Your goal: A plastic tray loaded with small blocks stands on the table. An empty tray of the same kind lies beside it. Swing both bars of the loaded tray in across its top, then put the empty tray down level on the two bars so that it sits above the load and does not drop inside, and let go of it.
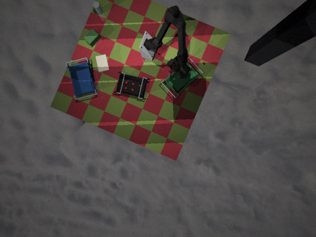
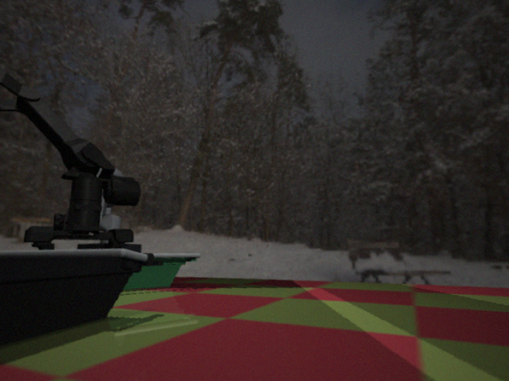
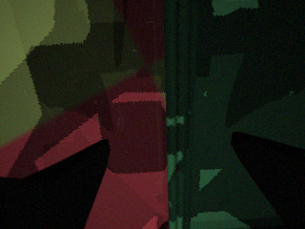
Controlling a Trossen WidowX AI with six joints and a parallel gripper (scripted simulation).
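The green tray is 4 cm ahead of my gripper tip, 7 cm to the left of it and 3 cm above it. From my gripper tip the other things lie so: cream block (18 cm ahead, 68 cm to the right, 1 cm below); green block (84 cm to the right).
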